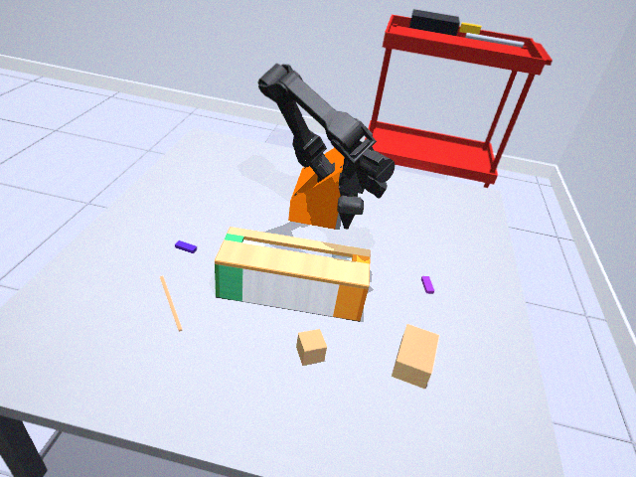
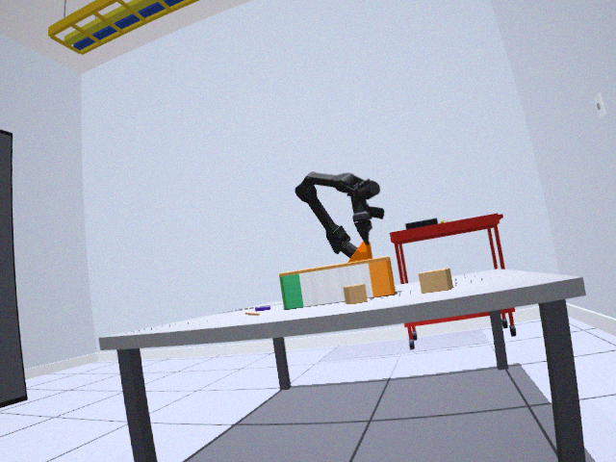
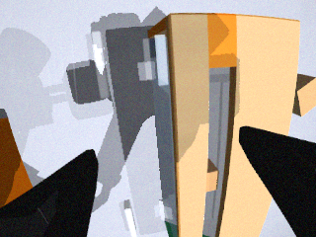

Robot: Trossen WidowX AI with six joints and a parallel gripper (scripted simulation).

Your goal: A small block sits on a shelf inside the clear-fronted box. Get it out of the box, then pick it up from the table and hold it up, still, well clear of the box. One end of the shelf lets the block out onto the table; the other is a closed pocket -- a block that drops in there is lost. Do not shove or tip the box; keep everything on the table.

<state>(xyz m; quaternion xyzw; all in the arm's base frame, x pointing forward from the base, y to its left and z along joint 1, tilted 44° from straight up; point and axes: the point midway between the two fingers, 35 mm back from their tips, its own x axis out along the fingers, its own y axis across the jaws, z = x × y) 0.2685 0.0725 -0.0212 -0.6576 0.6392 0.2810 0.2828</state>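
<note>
The small tan block lies 12 cm to the right of my gripper tip, 11 cm below it and 6 cm ahead of it. The rest, counted from my gripper tip: thin wooden stick 41 cm to the right, 19 cm below, 19 cm ahead.
</note>
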